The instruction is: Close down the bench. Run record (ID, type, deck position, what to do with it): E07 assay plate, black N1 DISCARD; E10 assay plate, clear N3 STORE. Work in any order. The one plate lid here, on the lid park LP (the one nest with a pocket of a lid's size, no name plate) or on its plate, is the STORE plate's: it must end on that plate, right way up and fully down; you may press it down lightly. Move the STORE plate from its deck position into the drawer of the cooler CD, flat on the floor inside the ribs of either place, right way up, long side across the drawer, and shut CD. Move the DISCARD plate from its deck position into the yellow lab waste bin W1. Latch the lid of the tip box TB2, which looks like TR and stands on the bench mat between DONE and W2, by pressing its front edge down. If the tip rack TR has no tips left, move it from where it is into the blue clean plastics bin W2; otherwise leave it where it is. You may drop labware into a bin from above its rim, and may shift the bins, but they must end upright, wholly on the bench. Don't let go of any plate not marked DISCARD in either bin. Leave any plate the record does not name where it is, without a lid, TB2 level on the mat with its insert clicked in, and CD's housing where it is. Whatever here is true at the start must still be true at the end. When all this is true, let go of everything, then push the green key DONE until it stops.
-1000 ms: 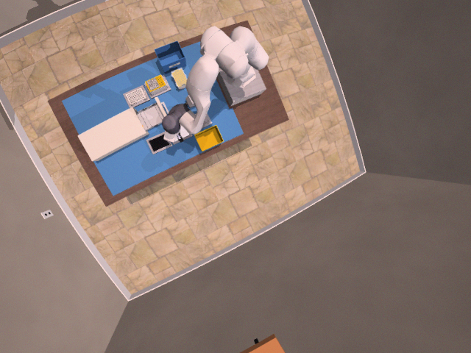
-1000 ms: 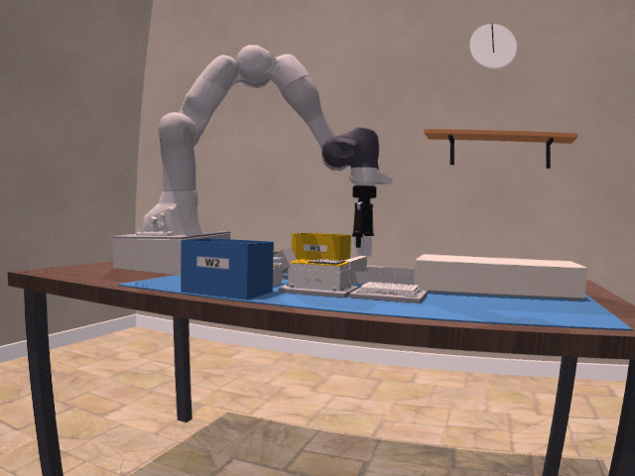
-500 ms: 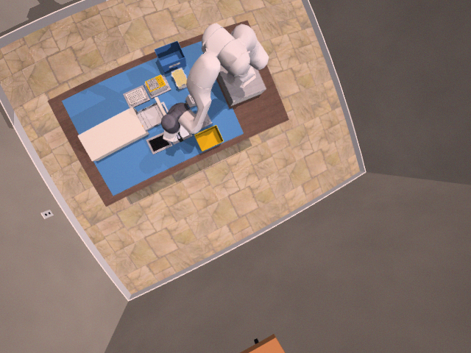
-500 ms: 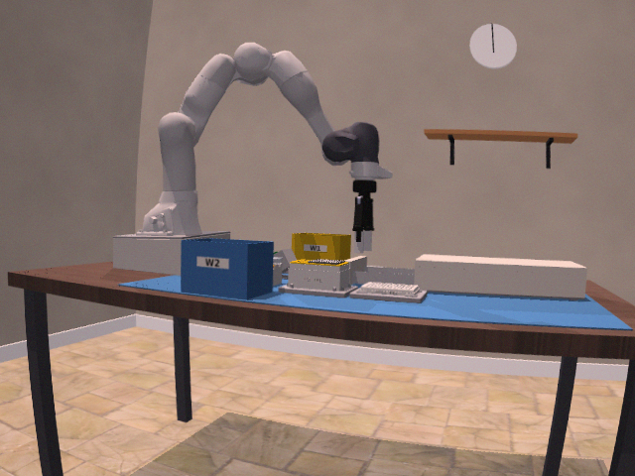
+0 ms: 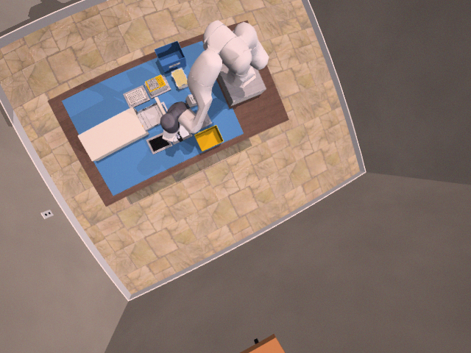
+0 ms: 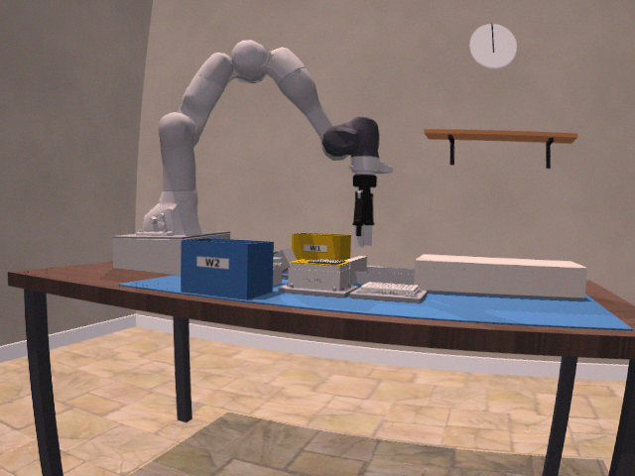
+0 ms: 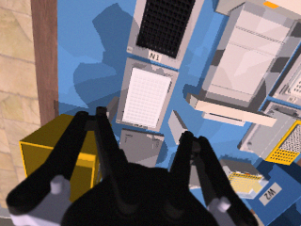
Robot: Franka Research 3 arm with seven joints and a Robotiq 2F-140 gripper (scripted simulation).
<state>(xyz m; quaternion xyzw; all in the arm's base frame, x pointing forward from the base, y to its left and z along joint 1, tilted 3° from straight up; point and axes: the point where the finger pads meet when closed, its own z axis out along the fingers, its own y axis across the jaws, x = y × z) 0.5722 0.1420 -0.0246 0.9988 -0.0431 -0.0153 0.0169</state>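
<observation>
Right now my hand is 9 cm above the white plate lid. The rest, counted from my hand: nest N1: 17 cm ahead, 11 cm below, 1 cm to the right; then grey nest N3: 11 cm below; then black plate: 17 cm ahead, 10 cm below, 1 cm to the right.
</observation>
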